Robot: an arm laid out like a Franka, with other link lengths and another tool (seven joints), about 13 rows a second.
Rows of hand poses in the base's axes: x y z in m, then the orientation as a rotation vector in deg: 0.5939, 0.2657, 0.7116, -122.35, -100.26, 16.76; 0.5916, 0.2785, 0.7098, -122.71, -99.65, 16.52; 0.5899, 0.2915, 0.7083, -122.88, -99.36, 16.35; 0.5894, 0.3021, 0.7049, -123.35, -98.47, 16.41; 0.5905, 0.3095, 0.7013, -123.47, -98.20, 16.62; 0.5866, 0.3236, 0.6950, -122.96, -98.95, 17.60; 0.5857, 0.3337, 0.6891, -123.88, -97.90, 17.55; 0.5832, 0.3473, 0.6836, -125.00, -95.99, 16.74; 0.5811, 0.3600, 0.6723, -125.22, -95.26, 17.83; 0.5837, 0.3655, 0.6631, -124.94, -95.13, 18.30; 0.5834, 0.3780, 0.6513, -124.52, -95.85, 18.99; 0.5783, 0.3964, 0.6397, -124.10, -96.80, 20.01
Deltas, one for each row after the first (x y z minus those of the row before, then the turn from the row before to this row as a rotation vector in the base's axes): -0.0023, 0.0128, -0.0018, 0.10, 0.00, -0.53; -0.0017, 0.0130, -0.0015, 0.08, -0.03, -0.26; -0.0005, 0.0106, -0.0034, -0.03, 0.21, -0.69; 0.0011, 0.0074, -0.0036, -0.09, 0.17, -0.18; -0.0039, 0.0141, -0.0063, -0.42, 0.38, 0.77; -0.0009, 0.0101, -0.0059, -0.22, 0.01, -0.97; -0.0025, 0.0136, -0.0055, 0.31, -0.08, -1.66; -0.0021, 0.0127, -0.0113, -0.44, 0.76, -0.36; 0.0026, 0.0055, -0.0092, 0.00, 0.43, 0.08; -0.0003, 0.0125, -0.0118, -0.30, 0.22, 0.69; -0.0051, 0.0184, -0.0116, -0.55, 0.27, 0.87
